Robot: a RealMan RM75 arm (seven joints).
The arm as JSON. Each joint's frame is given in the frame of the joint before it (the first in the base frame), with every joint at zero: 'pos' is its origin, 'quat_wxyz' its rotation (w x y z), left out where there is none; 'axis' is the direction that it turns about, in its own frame. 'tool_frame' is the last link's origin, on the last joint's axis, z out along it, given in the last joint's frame.
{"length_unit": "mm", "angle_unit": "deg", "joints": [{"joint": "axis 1", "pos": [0.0, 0.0, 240.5], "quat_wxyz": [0.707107, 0.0, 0.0, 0.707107], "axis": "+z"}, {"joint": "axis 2", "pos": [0.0, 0.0, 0.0], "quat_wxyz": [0.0, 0.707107, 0.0, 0.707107], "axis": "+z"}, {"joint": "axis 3", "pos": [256.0, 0.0, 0.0], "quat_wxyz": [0.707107, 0.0, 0.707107, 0.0], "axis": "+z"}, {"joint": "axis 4", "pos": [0.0, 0.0, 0.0], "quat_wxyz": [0.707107, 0.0, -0.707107, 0.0], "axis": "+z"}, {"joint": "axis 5", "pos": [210.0, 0.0, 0.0], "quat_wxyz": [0.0, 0.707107, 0.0, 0.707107], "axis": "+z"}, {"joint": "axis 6", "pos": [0.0, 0.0, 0.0], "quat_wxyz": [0.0, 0.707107, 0.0, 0.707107], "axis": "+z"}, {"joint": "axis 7", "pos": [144.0, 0.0, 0.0], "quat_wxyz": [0.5, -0.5, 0.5, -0.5], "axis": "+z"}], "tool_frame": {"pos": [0.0, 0.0, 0.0], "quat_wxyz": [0.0, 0.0, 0.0, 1.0]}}
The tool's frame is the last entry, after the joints.
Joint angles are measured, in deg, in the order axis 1, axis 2, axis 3, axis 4, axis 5, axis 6, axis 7. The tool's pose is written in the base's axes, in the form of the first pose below.
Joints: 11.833, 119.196, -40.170, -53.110, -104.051, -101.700, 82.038
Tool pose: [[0.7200 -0.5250 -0.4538 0.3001], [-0.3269 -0.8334 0.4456 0.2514], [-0.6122 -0.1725 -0.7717 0.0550], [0 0 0 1]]
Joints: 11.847, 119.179, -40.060, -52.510, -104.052, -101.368, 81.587
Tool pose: [[0.7179 -0.5287 -0.4528 0.3016], [-0.3274 -0.8305 0.4506 0.2514], [-0.6143 -0.1753 -0.7693 0.0539], [0 0 0 1]]
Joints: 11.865, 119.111, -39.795, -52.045, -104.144, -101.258, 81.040
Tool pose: [[0.7183 -0.5292 -0.4517 0.3031], [-0.3250 -0.8293 0.4547 0.2511], [-0.6152 -0.1798 -0.7676 0.0537], [0 0 0 1]]
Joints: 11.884, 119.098, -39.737, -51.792, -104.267, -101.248, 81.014
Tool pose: [[0.7166 -0.5318 -0.4514 0.3036], [-0.3285 -0.8281 0.4542 0.2508], [-0.6153 -0.1772 -0.7681 0.0531], [0 0 0 1]]
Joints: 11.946, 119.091, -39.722, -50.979, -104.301, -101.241, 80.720
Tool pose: [[0.7112 -0.5357 -0.4552 0.3045], [-0.3335 -0.8272 0.4523 0.2500], [-0.6188 -0.1699 -0.7669 0.0510], [0 0 0 1]]
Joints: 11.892, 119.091, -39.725, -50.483, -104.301, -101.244, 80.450
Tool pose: [[0.7081 -0.5380 -0.4572 0.3053], [-0.3362 -0.8264 0.4518 0.2490], [-0.6209 -0.1662 -0.7660 0.0496], [0 0 0 1]]
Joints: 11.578, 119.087, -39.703, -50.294, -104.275, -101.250, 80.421
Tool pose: [[0.7043 -0.5442 -0.4559 0.3068], [-0.3415 -0.8227 0.4545 0.2471], [-0.6224 -0.1644 -0.7653 0.0493], [0 0 0 1]]
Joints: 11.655, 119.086, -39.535, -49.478, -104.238, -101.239, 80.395
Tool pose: [[0.6951 -0.5522 -0.4604 0.3077], [-0.3489 -0.8190 0.4555 0.2465], [-0.6286 -0.1560 -0.7619 0.0476], [0 0 0 1]]
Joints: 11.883, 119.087, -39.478, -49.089, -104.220, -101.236, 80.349
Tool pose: [[0.6922 -0.5526 -0.4642 0.3072], [-0.3497 -0.8195 0.4541 0.2472], [-0.6313 -0.1520 -0.7605 0.0467], [0 0 0 1]]
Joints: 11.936, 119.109, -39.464, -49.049, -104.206, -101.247, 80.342
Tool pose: [[0.6918 -0.5522 -0.4653 0.3069], [-0.3492 -0.8199 0.4537 0.2474], [-0.6320 -0.1514 -0.7600 0.0465], [0 0 0 1]]
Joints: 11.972, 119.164, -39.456, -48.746, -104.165, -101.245, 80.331
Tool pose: [[0.6879 -0.5547 -0.4681 0.3069], [-0.3519 -0.8190 0.4533 0.2472], [-0.6348 -0.1471 -0.7585 0.0455], [0 0 0 1]]
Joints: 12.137, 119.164, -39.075, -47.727, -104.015, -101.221, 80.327
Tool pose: [[0.6748 -0.5649 -0.4749 0.3076], [-0.3589 -0.8135 0.4577 0.2470], [-0.6449 -0.1384 -0.7516 0.0440], [0 0 0 1]]
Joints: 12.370, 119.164, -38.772, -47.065, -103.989, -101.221, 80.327
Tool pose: [[0.6670 -0.5701 -0.4797 0.3077], [-0.3624 -0.8108 0.4596 0.2474], [-0.6509 -0.1327 -0.7474 0.0431], [0 0 0 1]]
